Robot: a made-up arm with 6 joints.
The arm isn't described. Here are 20 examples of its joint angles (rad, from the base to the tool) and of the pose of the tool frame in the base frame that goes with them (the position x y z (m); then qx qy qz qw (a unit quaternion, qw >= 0)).
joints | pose
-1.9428 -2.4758 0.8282 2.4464 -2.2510 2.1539 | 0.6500 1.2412 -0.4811 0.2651 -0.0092 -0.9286 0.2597
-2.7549 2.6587 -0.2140 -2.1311 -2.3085 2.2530 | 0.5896 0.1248 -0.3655 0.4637 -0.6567 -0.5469 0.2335
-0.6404 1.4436 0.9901 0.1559 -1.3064 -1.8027 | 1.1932 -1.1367 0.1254 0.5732 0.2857 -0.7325 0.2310
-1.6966 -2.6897 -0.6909 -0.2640 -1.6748 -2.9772 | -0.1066 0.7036 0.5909 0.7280 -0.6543 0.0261 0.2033
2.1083 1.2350 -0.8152 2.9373 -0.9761 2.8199 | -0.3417 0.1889 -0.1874 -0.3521 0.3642 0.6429 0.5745
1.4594 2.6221 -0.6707 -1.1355 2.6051 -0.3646 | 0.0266 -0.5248 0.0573 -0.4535 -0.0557 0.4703 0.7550
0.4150 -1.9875 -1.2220 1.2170 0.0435 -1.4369 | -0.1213 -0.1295 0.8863 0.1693 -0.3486 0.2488 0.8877
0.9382 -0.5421 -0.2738 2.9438 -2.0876 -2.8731 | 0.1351 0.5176 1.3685 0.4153 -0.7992 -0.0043 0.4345
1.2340 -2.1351 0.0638 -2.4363 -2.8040 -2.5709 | -0.5107 -0.9955 0.8352 -0.2427 0.5228 0.5197 0.6306
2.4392 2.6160 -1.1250 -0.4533 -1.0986 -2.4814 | 0.3751 -0.0807 0.3425 -0.2344 -0.6319 -0.5057 0.5385
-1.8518 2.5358 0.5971 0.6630 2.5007 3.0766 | -0.2132 -0.1675 -1.1545 0.7559 -0.5596 0.3332 0.0668
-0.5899 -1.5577 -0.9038 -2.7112 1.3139 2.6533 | 0.1185 0.1405 0.9299 0.1808 0.2212 -0.5073 0.8130
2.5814 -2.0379 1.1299 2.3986 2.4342 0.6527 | 1.3078 -0.9950 -0.0999 -0.1900 -0.6885 -0.6777 0.1749
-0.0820 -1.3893 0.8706 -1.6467 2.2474 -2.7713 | -1.2074 0.1145 1.4088 0.2901 0.0807 -0.5515 0.7779
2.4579 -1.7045 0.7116 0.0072 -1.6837 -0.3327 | 1.2745 -0.7792 0.9333 0.3856 0.0286 0.8861 0.2557
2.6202 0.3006 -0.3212 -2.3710 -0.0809 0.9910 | -0.8667 0.3315 0.4933 -0.0644 0.6566 0.6699 0.3405
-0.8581 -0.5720 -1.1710 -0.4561 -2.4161 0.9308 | 0.0645 -0.3507 0.4625 0.4160 0.6771 0.4928 0.3545
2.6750 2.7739 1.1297 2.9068 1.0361 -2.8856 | -0.3182 -0.0586 -1.2608 0.9184 -0.3024 -0.2534 0.0309
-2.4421 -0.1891 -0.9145 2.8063 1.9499 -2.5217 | -0.3396 -0.5338 0.6013 0.8516 0.2461 -0.1114 0.4493
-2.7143 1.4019 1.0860 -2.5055 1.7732 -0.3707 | -1.4156 -0.8223 0.1363 0.2394 0.5758 0.3012 0.7214
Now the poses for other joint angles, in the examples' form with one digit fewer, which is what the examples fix.
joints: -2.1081 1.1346 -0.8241 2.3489 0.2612 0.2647
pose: -0.126 -0.487 -0.186 -0.063 0.471 0.251 0.844
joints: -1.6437 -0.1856 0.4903 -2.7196 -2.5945 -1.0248
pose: 0.136 -0.656 1.705 0.463 0.424 0.422 0.654
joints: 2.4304 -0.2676 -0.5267 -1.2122 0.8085 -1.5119
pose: -0.452 0.483 0.740 0.652 0.718 0.204 0.138
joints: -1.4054 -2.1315 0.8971 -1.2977 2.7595 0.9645
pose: -0.313 1.546 0.296 -0.542 0.735 -0.249 0.322
